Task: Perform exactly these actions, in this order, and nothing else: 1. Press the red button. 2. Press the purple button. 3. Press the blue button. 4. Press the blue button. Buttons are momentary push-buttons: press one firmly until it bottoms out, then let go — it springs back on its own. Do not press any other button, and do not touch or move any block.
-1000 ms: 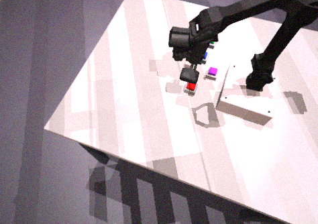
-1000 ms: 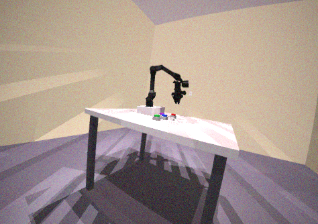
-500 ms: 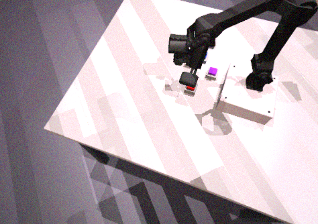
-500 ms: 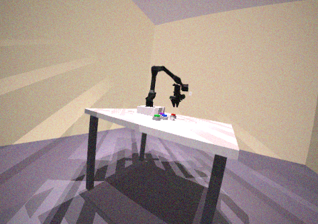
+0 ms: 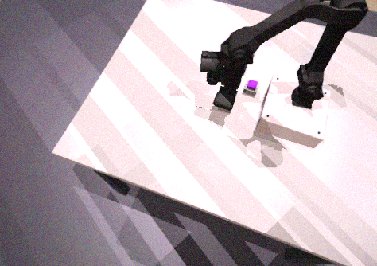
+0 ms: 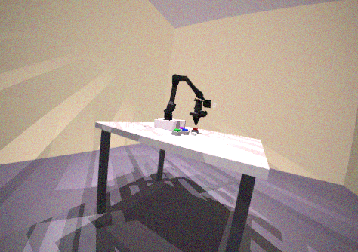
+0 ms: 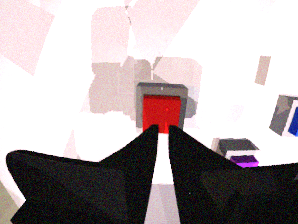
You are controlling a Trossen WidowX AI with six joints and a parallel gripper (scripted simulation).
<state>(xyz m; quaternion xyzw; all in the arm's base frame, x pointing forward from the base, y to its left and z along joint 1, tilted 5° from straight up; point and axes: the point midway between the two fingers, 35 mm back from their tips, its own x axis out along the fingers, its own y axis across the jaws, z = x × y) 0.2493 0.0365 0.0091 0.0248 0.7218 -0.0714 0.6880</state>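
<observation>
My gripper tip is now 30 mm above the red button. The rest, counted from my gripper tip: green button (50 mm behind, 270 mm to the right, 30 mm below); blue button (30 mm behind, 180 mm to the right, 30 mm below); purple button (80 mm behind, 90 mm to the right, 30 mm below).
</observation>
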